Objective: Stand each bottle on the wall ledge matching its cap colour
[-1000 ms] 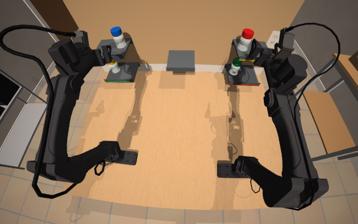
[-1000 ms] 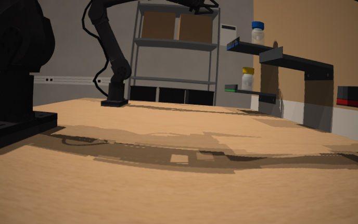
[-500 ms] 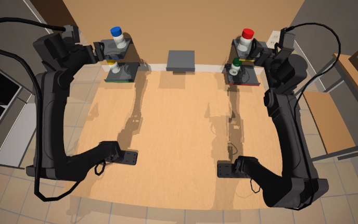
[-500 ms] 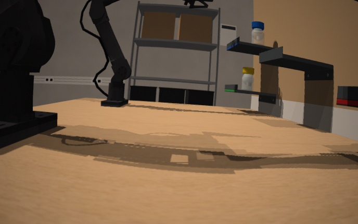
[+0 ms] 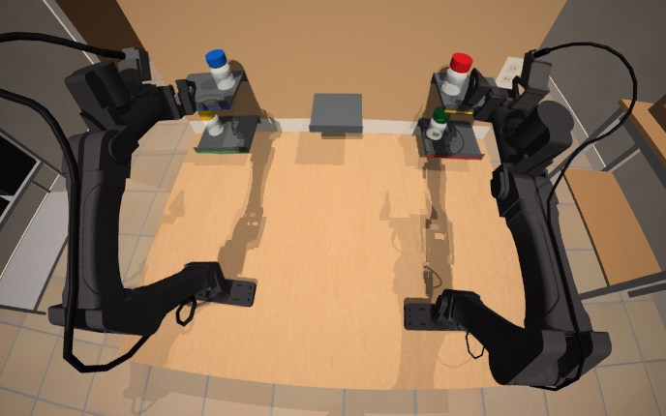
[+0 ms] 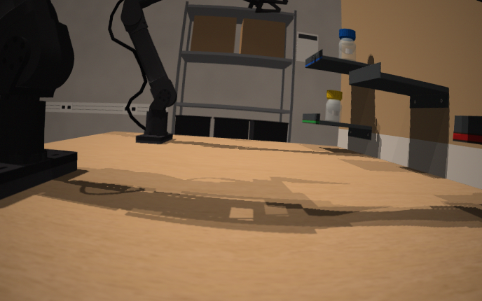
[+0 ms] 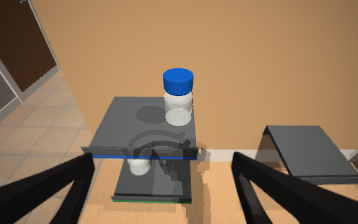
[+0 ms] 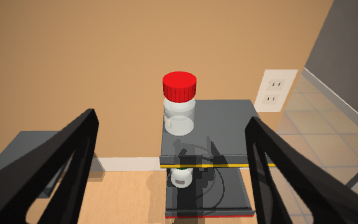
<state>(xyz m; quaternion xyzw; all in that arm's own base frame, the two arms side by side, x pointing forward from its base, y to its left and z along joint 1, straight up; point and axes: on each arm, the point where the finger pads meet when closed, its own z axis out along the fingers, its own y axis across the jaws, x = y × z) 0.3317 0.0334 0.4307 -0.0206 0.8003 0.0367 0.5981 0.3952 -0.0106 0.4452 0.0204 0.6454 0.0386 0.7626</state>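
My left hand is 210 mm short of the yellow-capped bottle, 120 mm to the right of it and 300 mm above it. From my left hand the other things lie so: blue-capped bottle 220 mm ahead, 10 mm to the left, 110 mm below; green-capped bottle 260 mm ahead, 660 mm to the right, 300 mm below; red-capped bottle 250 mm ahead, 660 mm to the right, 110 mm below.
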